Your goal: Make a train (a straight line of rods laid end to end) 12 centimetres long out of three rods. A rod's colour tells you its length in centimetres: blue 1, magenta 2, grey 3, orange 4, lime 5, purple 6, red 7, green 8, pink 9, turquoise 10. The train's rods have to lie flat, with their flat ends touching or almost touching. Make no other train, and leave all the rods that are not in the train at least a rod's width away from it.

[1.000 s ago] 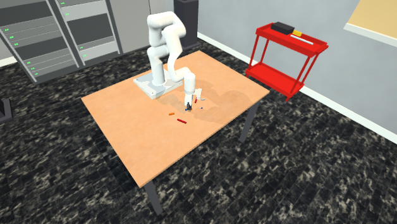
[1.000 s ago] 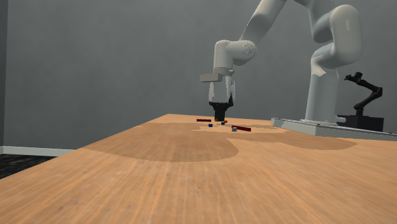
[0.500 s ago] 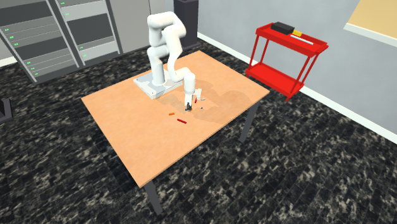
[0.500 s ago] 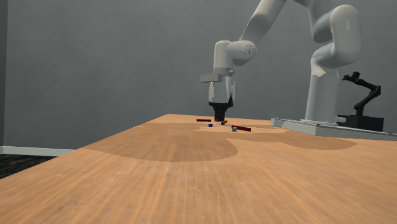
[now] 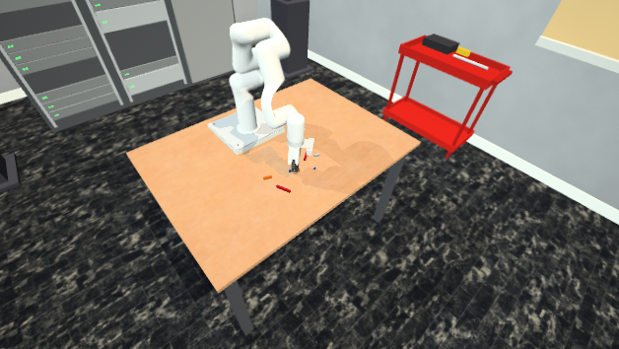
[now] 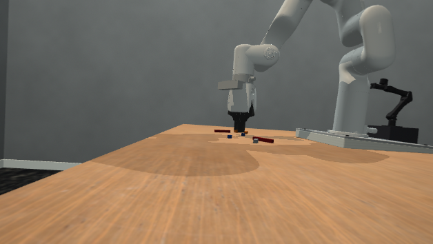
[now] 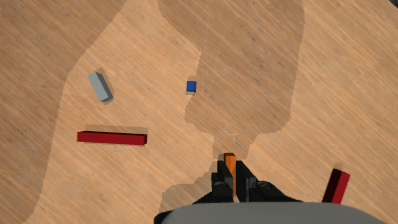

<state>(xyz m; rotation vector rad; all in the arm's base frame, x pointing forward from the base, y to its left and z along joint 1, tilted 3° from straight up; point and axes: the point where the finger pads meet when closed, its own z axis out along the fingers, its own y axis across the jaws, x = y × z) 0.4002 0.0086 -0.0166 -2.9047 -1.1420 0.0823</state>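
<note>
The red rod is 120 mm to the left of my hand, 60 mm behind it and 30 mm below it. From my hand the other things lie so: grey rod 160 mm to the left, 30 mm below, 30 mm behind; blue rod 90 mm to the left, 40 mm ahead, 30 mm below.
</note>
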